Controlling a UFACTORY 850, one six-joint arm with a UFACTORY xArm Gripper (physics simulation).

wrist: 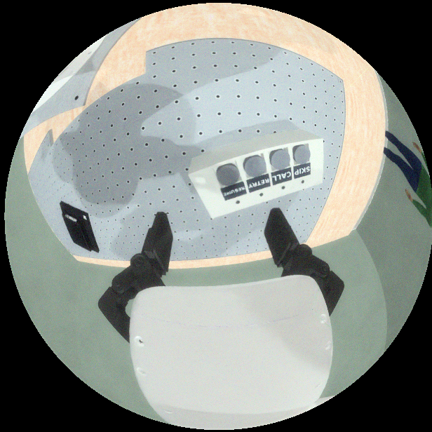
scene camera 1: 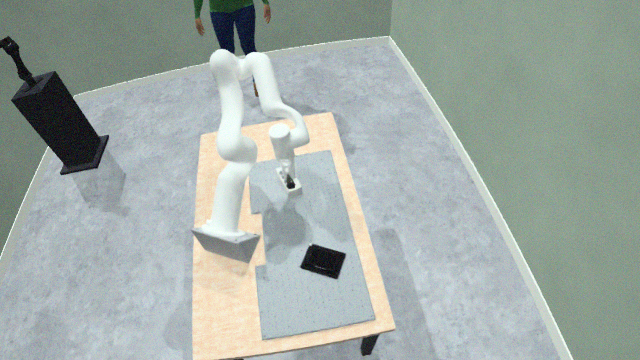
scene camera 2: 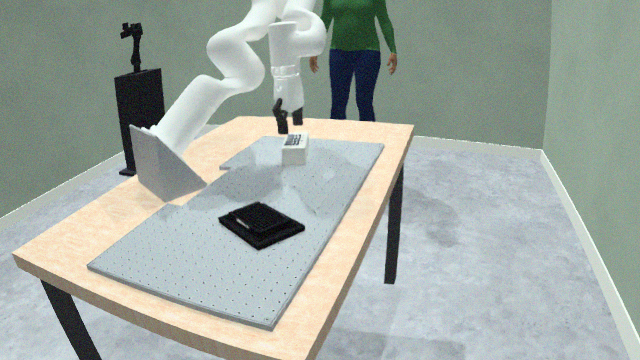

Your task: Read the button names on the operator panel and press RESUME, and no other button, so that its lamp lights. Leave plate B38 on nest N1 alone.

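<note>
The white operator panel (scene camera 1: pixel 297 192) (scene camera 2: pixel 295 156) (wrist: pixel 206 195) stands on the grey pegboard. Its labels appear upside down in the wrist view. From left there: RESUME button (wrist: pixel 228 174), RETRY button (wrist: pixel 254 164), CALL button (wrist: pixel 280 159) and SKIP button (wrist: pixel 301 153), all grey. The small lamp by RESUME (wrist: pixel 237 202) looks dark, as do the other three. My gripper (scene camera 2: pixel 290 127) (wrist: pixel 219 222) is wide open and empty, above the panel, its fingers apart. The black plate (scene camera 1: pixel 325 260) (scene camera 2: pixel 261 216) (wrist: pixel 76 225) sits on the black nest (scene camera 2: pixel 252 242); its name is unreadable.
The pegboard (scene camera 1: pixel 310 310) (scene camera 2: pixel 200 275) (wrist: pixel 215 65) lies on the wooden table (scene camera 1: pixel 220 310) (scene camera 2: pixel 60 250). The arm's grey wedge base (scene camera 1: pixel 227 245) (scene camera 2: pixel 160 165) stands at the table's left side. A black pedestal (scene camera 1: pixel 57 120) (scene camera 2: pixel 140 100) and a person (scene camera 1: pixel 232 25) (scene camera 2: pixel 355 60) are beyond the table.
</note>
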